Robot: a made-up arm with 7 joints.
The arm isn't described. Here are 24 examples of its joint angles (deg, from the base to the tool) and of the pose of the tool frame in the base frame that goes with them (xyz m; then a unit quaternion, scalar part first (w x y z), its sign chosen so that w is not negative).
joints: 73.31 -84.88 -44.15 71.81 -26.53 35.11 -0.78
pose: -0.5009 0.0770 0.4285 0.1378 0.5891 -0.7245 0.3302
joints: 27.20 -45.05 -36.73 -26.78 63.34 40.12 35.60
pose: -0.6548 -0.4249 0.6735 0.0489 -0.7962 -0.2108 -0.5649
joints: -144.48 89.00 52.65 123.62 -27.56 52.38 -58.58
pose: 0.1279 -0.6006 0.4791 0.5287 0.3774 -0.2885 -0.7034
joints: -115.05 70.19 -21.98 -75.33 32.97 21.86 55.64
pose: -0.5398 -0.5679 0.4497 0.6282 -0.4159 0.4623 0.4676
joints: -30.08 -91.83 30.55 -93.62 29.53 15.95 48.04
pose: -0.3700 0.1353 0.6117 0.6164 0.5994 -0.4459 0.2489
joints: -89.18 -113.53 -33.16 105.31 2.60 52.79 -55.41
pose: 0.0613 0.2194 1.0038 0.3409 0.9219 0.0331 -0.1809
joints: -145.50 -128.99 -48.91 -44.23 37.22 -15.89 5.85
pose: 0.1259 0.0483 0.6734 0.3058 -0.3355 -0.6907 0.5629
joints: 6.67 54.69 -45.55 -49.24 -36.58 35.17 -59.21
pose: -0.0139 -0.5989 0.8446 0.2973 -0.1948 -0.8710 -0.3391
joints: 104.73 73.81 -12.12 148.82 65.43 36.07 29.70
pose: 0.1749 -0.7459 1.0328 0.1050 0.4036 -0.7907 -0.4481
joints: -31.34 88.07 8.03 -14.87 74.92 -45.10 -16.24
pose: -0.0124 -0.7731 1.0766 0.1887 0.3138 -0.9224 -0.1231
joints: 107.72 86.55 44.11 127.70 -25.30 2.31 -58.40
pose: -0.0944 -0.5974 0.9459 0.2235 -0.8148 0.4149 0.3377
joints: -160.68 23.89 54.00 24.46 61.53 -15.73 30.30
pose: 0.5166 -0.5873 0.5569 0.1636 -0.7257 -0.2732 0.6098
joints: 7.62 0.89 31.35 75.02 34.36 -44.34 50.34
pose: -0.6086 -0.2374 0.2029 0.4512 0.3750 -0.4602 0.6664
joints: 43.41 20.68 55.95 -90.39 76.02 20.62 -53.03
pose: -0.0787 -0.3133 1.1502 0.4894 -0.5441 -0.4559 0.5066
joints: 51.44 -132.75 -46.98 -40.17 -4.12 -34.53 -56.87
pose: -0.3844 0.0894 0.5887 0.4866 0.7986 0.2981 -0.1913
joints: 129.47 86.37 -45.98 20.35 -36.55 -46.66 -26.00
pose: -0.3262 -0.7373 0.3559 0.9252 -0.1991 -0.3157 0.0685
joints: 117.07 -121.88 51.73 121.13 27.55 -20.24 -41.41
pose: -0.3175 -0.3007 0.0925 0.8469 0.1229 0.1525 0.4944
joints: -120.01 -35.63 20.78 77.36 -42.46 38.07 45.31
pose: 0.3277 -0.0820 0.6221 0.8907 -0.1600 0.3870 -0.1769
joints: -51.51 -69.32 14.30 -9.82 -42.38 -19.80 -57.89
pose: -0.1416 0.0639 0.0786 0.1595 0.6476 -0.3716 0.6458
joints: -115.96 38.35 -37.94 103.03 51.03 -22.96 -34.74
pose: 0.3375 -0.7380 0.1956 0.1791 0.3502 -0.6719 -0.6276
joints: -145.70 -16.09 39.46 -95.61 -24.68 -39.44 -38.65
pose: 0.0590 -0.1795 0.1389 0.6257 0.5555 -0.4329 0.3354
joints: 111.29 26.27 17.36 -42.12 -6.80 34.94 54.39
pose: 0.1611 -0.6303 0.8142 0.3435 0.8296 0.4395 -0.0264
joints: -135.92 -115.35 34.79 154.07 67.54 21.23 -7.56
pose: -0.6475 -0.2019 0.7034 0.0422 0.6322 0.4205 0.6493
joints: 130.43 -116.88 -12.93 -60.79 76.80 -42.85 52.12
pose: -0.0613 0.1643 0.8268 0.2065 0.6635 0.7168 -0.0584
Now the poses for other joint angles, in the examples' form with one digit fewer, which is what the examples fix.
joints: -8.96 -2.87 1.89 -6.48 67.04 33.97 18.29
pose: -0.705 -0.655 0.406 0.160 -0.620 -0.307 -0.704
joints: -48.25 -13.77 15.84 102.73 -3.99 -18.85 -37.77
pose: -0.059 0.016 0.050 0.250 -0.143 0.178 -0.941
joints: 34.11 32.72 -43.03 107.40 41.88 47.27 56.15
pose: -0.637 -0.707 0.745 0.363 -0.712 0.449 0.399
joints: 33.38 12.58 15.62 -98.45 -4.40 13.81 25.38
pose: -0.303 -0.374 1.011 0.488 0.331 0.724 0.358
